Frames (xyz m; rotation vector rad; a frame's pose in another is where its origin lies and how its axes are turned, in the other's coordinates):
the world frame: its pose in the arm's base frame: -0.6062 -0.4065 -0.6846 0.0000 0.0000 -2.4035
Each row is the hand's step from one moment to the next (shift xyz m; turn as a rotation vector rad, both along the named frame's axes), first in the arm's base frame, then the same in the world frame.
Working: the arm's base frame: its pose in the world frame: -0.7220 0.1072 0.6846 0.0000 0.0000 2.4035

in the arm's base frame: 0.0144 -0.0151 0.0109 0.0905 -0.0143 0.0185
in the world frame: -0.0005 0.0209 0.0109 -0.0573 0.0715 0.0185
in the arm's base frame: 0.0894 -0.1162 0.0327 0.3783 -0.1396 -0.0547
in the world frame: 0.0121 0.1461 0.0327 -0.1859 0.3578 -0.0547
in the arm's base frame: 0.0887 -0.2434 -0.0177 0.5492 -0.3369 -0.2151
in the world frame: 0.0982 0.2397 -0.0177 -0.1796 0.6188 -0.2151
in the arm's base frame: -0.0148 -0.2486 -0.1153 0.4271 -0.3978 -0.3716
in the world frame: 0.1782 0.1739 -0.1153 -0.0483 0.5817 -0.3716
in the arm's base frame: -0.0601 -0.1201 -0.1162 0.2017 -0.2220 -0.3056
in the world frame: 0.1253 0.0484 -0.1162 0.0002 0.2999 -0.3056
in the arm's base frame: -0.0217 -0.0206 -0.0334 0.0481 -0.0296 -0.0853
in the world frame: 0.0299 0.0006 -0.0334 -0.0157 0.0543 -0.0853
